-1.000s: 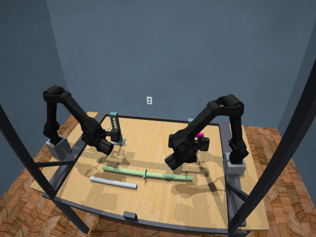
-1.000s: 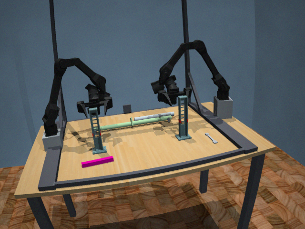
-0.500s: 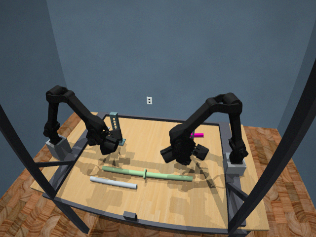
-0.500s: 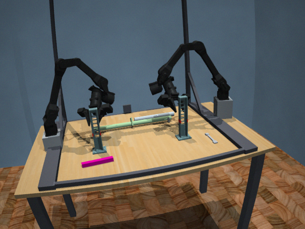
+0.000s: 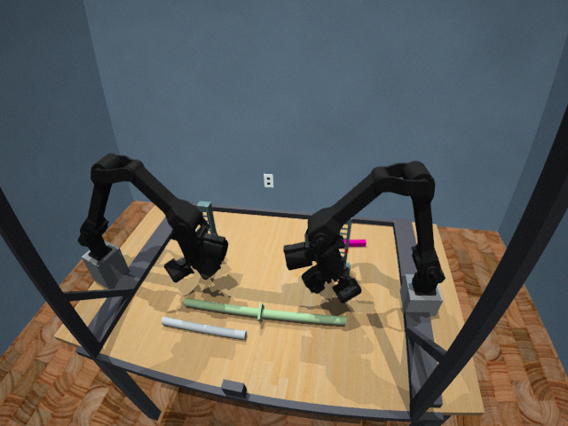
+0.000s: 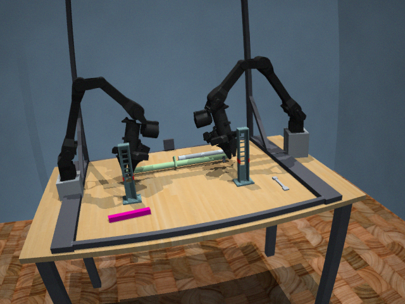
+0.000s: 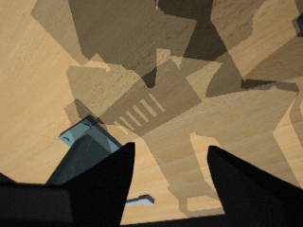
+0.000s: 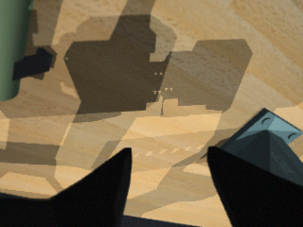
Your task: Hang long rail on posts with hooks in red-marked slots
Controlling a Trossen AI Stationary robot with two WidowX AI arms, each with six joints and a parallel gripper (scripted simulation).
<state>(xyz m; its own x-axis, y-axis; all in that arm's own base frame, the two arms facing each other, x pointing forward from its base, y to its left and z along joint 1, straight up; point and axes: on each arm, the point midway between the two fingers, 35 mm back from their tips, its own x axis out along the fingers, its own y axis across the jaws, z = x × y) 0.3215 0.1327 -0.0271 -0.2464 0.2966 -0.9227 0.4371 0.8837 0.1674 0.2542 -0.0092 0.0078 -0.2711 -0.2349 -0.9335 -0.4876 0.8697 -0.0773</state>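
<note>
Right now my left hand is 18 cm past the grey rod, 8 cm above it and 5 cm to the left of it. Also, from my left hand: long green rail 21 cm to the right, 10 cm behind, 7 cm below; then small grey wrench 21 cm ahead, 12 cm to the left, 9 cm below; then magenta bar 45 cm to the right, 23 cm ahead, 8 cm below.
</note>
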